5 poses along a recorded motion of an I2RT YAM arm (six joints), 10 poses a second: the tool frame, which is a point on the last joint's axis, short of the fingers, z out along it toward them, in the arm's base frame.
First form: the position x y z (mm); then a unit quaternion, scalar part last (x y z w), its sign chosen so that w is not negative.
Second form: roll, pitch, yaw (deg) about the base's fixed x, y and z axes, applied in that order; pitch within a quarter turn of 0, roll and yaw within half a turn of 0; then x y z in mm. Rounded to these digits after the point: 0 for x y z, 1 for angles.
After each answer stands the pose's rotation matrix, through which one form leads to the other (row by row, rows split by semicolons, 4 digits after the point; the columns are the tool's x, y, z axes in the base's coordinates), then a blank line. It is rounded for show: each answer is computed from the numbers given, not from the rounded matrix.
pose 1, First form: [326, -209, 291, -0.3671, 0.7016, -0.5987, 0.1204]
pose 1, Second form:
[-105.3, -15.7, -136.8, 326, -209, 291]
-0.7015 -0.3710 0.6085; -0.6593 0.0135 -0.7517; 0.2706 -0.9285 -0.2541

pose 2, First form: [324, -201, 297, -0.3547, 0.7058, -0.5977, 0.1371]
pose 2, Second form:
[-104.8, -13.3, -136.9, 324, -201, 297]
-0.7108 -0.3368 0.6175; -0.6646 0.0339 -0.7464; 0.2305 -0.9410 -0.2479

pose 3, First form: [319, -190, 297, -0.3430, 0.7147, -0.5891, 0.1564]
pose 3, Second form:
[-105.1, -10.4, -136.7, 319, -190, 297]
-0.7158 -0.3060 0.6277; -0.6746 0.0706 -0.7348; 0.1806 -0.9494 -0.2570

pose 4, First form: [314, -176, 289, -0.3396, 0.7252, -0.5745, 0.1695]
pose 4, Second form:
[-106.6, -8.3, -136.0, 314, -176, 289]
-0.7119 -0.2978 0.6360; -0.6873 0.1093 -0.7181; 0.1444 -0.9484 -0.2825

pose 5, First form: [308, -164, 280, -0.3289, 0.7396, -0.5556, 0.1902]
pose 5, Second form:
[-108.1, -4.8, -135.5, 308, -164, 280]
-0.7113 -0.2751 0.6468; -0.6978 0.1663 -0.6967; 0.0841 -0.9469 -0.3103

